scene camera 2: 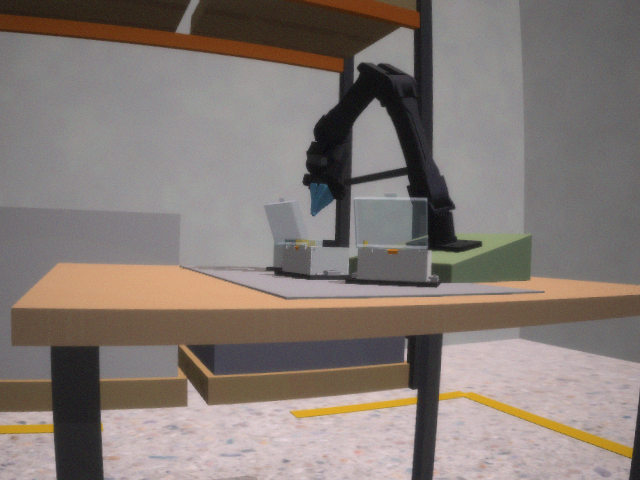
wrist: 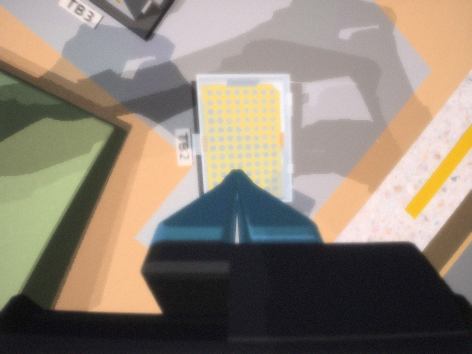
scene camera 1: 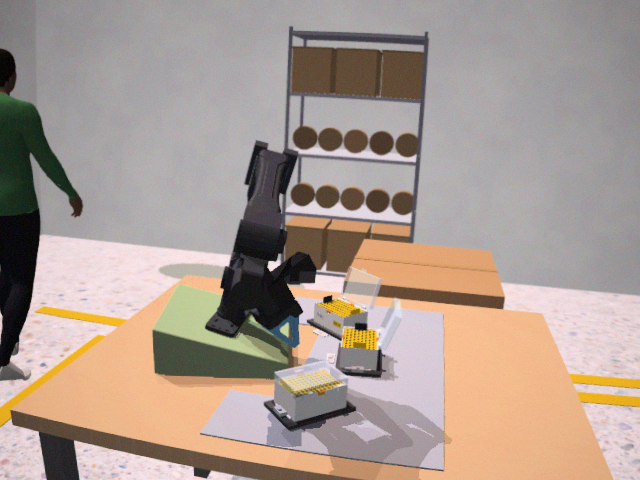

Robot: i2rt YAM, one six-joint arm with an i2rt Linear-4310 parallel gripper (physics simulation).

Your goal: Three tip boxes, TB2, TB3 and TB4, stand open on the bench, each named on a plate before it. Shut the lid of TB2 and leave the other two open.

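Where they show: gripper, fingertip midpoint: [scene camera 2: 312, 215] [wrist: 236, 177] [scene camera 1: 296, 345]; arm's base at its link origin: [scene camera 2: 442, 246] [scene camera 1: 229, 318].
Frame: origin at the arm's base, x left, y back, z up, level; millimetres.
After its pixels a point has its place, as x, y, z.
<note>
TB2 [scene camera 1: 312, 400] @(-300, -249, -24) [wrist: 242, 135] @(-246, -240, 8) is the nearest box in scene camera 1; its clear lid [scene camera 1: 310, 373] @(-249, -236, 8) lies down level over the yellow tip rack. Its plate [wrist: 184, 147] @(-202, -196, -68) reads TB2. The middle box, TB3 [scene camera 1: 359, 356] @(-74, -324, -29) [scene camera 2: 328, 260] @(46, -322, -34), stands open with its lid [scene camera 1: 390, 325] @(-70, -387, 52) [scene camera 2: 285, 221] @(7, -397, 38) leaning back. The far box, TB4 [scene camera 1: 330, 320] @(135, -234, -34) [scene camera 2: 393, 266] @(206, -284, -38), is open with its lid [scene camera 1: 362, 288] @(225, -308, 31) [scene camera 2: 390, 222] @(228, -309, 35) raised. The plate of TB3 [wrist: 80, 12] @(-18, -252, -68) shows in the wrist view. My blue-fingered gripper [scene camera 1: 294, 345] @(-255, -207, 68) [scene camera 2: 313, 214] @(-255, -207, 68) [wrist: 236, 177] @(-255, -207, 68) is shut, empty and above the boxes, apart from TB2.
A green wedge [scene camera 1: 222, 346] @(-153, -27, -1) [scene camera 2: 496, 258] @(142, 31, -23) [wrist: 45, 150] @(-100, -115, -22) carries the arm's base. A grey mat [scene camera 1: 232, 413] @(-309, -92, -70) [scene camera 2: 310, 293] @(316, -496, -70) lies under the boxes on the wooden bench [scene camera 1: 496, 382] @(-61, -645, -73) [scene camera 2: 103, 289] @(226, -756, -73). A person [scene camera 1: 18, 155] is beyond the bench at the left in scene camera 1.
</note>
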